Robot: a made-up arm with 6 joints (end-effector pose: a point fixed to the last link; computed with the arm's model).
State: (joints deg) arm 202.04 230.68 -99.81 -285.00 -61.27 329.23
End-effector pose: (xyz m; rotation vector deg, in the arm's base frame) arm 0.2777 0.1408 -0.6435 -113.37 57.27 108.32
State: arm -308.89 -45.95 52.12 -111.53 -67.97 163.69
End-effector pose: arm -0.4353 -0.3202 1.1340 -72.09 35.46 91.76
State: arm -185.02 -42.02 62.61 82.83 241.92 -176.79
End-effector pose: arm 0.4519 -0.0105 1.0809 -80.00 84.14 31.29
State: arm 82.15 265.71 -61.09 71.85 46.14 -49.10
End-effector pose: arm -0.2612 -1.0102 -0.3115 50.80 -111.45 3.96
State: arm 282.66 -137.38 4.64 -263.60 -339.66 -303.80
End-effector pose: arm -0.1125 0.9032 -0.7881 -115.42 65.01 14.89
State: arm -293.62 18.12 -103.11 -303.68 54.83 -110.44
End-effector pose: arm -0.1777 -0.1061 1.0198 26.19 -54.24 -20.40
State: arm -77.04 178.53 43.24 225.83 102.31 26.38
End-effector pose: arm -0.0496 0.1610 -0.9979 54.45 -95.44 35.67
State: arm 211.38 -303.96 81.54 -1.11 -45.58 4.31
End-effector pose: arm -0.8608 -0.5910 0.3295 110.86 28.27 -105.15
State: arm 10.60 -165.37 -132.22 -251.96 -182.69 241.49
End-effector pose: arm 0.0272 0.0654 -0.5291 -121.94 -64.29 79.77
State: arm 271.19 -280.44 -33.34 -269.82 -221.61 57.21
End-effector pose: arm 0.1403 -1.0385 0.5091 88.68 117.11 81.06
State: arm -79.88 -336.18 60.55 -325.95 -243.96 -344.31
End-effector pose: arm 0.2208 -0.6494 0.8708 115.34 123.98 58.92
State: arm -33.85 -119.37 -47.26 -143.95 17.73 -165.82
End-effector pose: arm -0.6536 0.4839 -0.7252 117.03 132.59 -15.61
